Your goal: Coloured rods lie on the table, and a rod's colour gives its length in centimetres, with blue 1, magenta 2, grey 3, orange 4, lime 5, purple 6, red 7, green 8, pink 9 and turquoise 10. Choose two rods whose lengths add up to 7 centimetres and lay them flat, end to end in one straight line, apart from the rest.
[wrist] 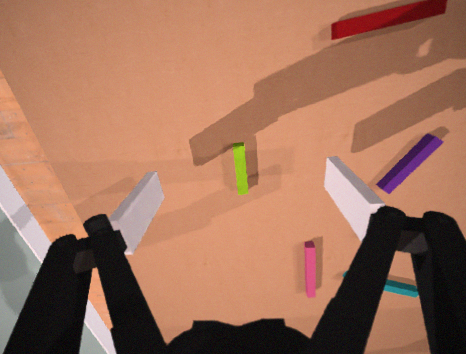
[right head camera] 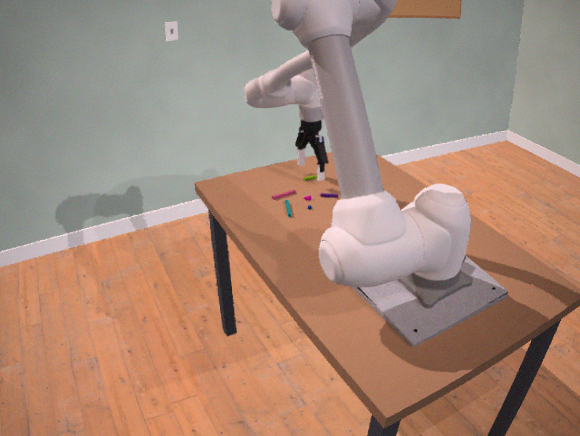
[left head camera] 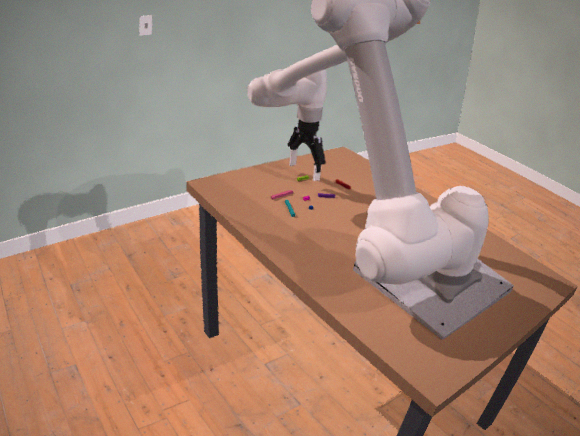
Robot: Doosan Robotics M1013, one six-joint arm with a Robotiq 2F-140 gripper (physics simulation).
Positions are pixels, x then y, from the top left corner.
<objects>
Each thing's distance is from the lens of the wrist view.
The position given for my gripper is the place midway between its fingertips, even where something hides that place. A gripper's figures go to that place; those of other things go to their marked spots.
my gripper [wrist: 240,178]: 18 cm
purple rod [wrist: 429,143]: 25 cm
</objects>
